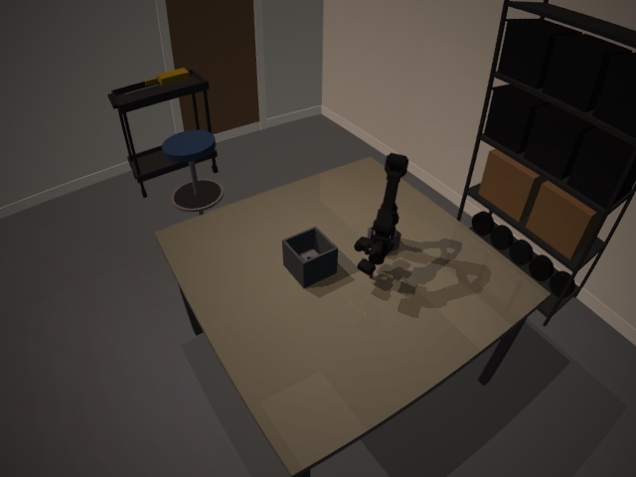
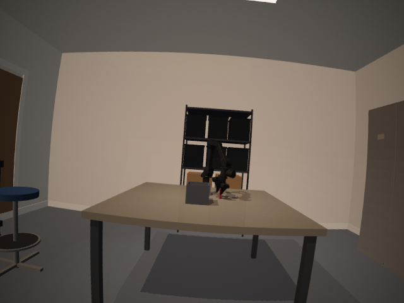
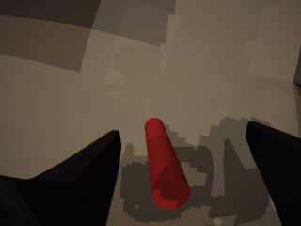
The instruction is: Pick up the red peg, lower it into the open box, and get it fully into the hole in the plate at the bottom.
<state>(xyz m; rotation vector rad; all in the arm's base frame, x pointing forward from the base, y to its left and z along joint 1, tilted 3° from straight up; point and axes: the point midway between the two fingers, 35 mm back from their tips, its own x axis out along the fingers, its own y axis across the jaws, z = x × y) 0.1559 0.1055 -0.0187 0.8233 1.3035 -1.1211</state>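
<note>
Now: gripper tip 10 mm to the right of the red peg and 10 mm short of it. Round my gripper tip: grey plate: 180 mm to the right, 180 mm ahead, 10 mm above.
</note>
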